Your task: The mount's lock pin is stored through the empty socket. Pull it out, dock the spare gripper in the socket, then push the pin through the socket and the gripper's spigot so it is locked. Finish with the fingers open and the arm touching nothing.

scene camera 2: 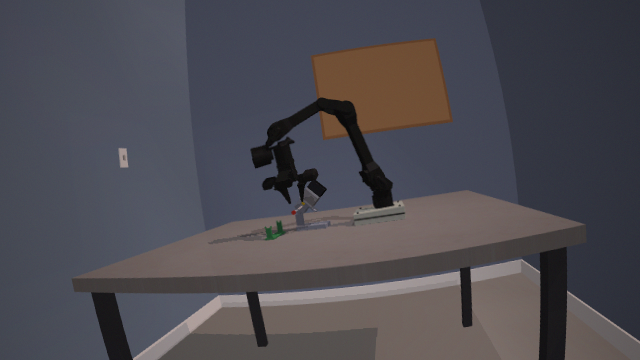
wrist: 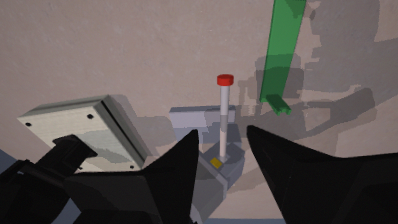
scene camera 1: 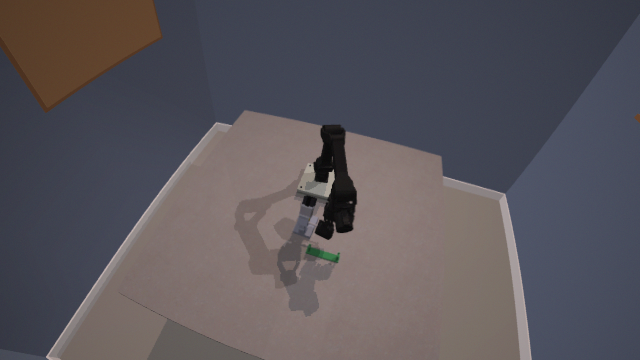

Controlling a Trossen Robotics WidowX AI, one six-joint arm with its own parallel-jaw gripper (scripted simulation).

Labels:
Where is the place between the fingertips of my gripper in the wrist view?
At 222,132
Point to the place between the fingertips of my gripper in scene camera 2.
At 296,202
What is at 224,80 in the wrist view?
A lock pin.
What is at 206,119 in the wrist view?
A mount block.

